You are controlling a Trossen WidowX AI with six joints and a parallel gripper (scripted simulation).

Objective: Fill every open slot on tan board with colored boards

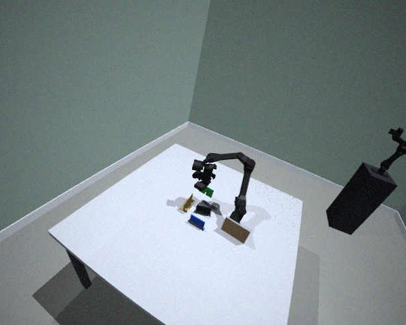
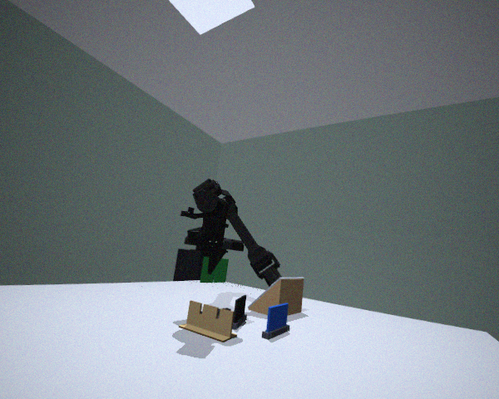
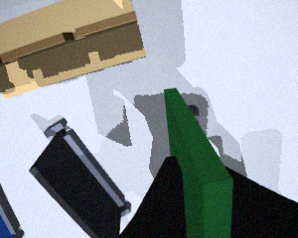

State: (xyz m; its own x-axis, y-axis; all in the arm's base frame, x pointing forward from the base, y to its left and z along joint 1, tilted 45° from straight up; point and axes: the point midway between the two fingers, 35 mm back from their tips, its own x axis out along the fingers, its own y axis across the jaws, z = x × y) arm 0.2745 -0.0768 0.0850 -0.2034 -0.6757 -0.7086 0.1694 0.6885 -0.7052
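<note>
Now: gripper tip 10 cm above the tan board, 6 cm to the right of it and 6 cm short of it. Also, from my gripper tip: black board: 9 cm below, 8 cm to the left, 6 cm behind; then blue board: 19 cm to the left, 9 cm below, 6 cm behind; then green board: 2 cm behind, 1 cm above.
</note>
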